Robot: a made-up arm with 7 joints.
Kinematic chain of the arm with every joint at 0, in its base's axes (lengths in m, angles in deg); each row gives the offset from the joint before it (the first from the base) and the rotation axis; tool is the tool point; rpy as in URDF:
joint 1: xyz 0 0 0.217 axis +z
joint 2: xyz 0 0 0 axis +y
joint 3: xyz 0 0 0.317 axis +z
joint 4: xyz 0.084 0 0 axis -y
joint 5: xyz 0.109 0 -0.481 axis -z
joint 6: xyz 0 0 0 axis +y
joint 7: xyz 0.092 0 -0.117 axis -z
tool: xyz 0 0 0 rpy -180 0 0
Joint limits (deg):
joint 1: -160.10..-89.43
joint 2: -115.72..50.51
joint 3: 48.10..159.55
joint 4: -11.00..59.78
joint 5: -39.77..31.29
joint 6: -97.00..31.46
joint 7: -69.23..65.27
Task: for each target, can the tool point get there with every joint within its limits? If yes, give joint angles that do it. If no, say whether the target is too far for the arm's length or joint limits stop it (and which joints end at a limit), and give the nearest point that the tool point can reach.
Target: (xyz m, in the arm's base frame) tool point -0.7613 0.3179 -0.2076
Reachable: no: joint limits stop it (at a limit: joint 1, joint 3, joint 4, joint 5) | nearest point -0.2642 -0.0834 0.0236 | short by 0.679 m
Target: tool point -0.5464 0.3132 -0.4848
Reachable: no: joint limits stop it (at a limit: joint 1, joint 2, joint 3, joint 5) | nearest point -0.1939 -0.1721 -0.2504 | short by 0.644 m
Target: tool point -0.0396 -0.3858 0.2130
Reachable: yes | joints -137.67 -43.78 59.07 -0.28 17.69 -37.17 2.88
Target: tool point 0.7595 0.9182 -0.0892
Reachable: no: too far | nearest point 0.4497 0.5437 0.0357 | short by 0.502 m
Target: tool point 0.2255 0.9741 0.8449
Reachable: no: too far | nearest point 0.1980 0.5856 0.5941 | short by 0.463 m
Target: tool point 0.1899 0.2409 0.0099
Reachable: yes | joints -105.47 27.50 142.29 -4.44 -1.13 18.12 -4.32
